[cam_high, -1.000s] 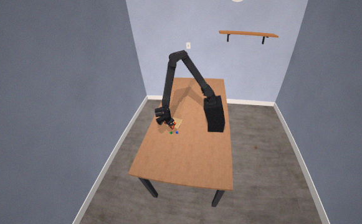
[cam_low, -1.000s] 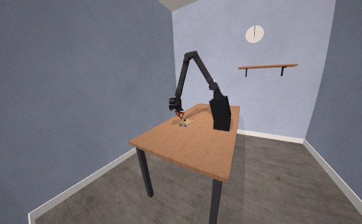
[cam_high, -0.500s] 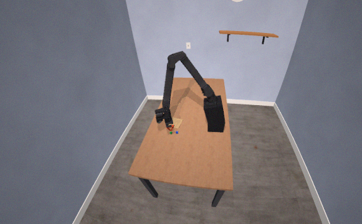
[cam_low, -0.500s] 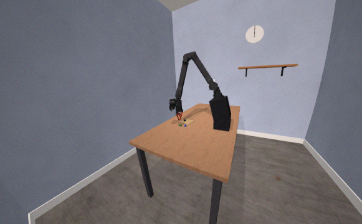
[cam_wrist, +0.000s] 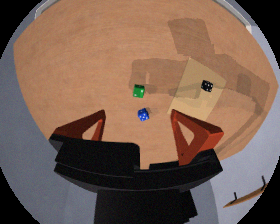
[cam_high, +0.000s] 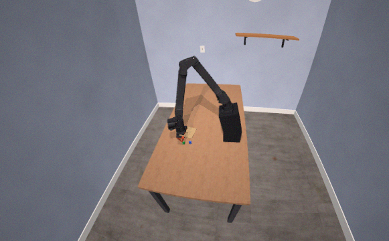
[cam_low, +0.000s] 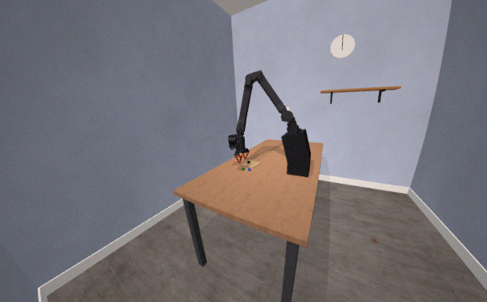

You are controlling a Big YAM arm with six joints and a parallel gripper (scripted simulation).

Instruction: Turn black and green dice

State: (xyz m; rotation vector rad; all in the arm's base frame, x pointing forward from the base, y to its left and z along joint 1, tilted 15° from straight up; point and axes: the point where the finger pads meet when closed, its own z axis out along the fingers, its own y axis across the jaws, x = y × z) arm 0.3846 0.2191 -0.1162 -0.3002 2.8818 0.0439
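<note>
The green die is 80 mm below my hand. From my hand the other things lie so: black die: 60 mm ahead, 150 mm to the right, 70 mm below; blue die: 50 mm behind, 20 mm to the right, 80 mm below; tan mat: 30 mm ahead, 150 mm to the right, 90 mm below.
</note>
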